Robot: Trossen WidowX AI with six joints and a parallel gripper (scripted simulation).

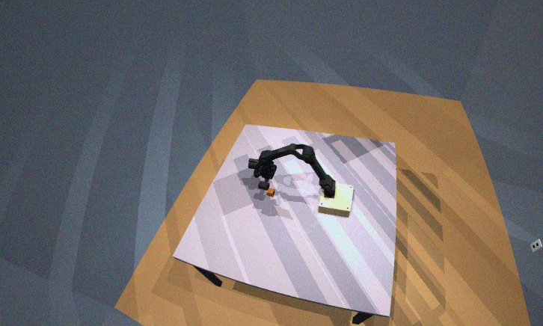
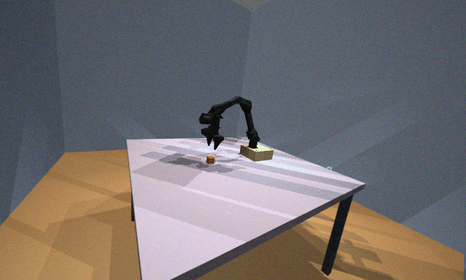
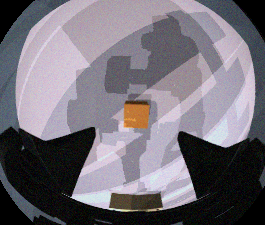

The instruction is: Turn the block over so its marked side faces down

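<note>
The small orange block is 1 cm behind my gripper tip and 9 cm below it.
</note>
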